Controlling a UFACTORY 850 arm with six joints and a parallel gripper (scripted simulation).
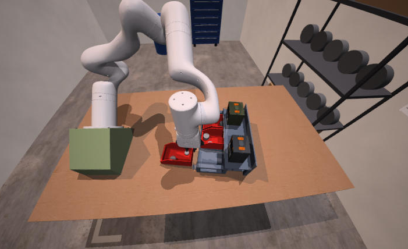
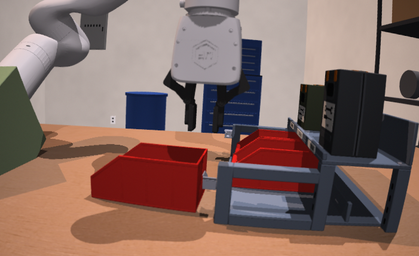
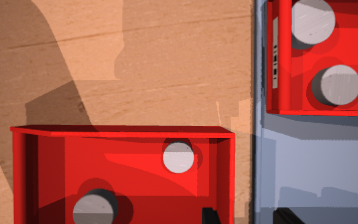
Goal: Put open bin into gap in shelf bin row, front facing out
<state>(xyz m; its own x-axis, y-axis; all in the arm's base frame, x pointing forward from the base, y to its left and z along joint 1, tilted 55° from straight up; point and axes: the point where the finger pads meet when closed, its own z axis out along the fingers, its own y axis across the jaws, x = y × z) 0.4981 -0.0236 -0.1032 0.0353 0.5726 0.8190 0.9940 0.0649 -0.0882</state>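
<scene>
Right now the grey disc is 110 mm behind my hand, 20 mm to the right of it and 120 mm below it. Round my hand: grey shelf: 160 mm ahead, 110 mm to the left, 70 mm below.
</scene>
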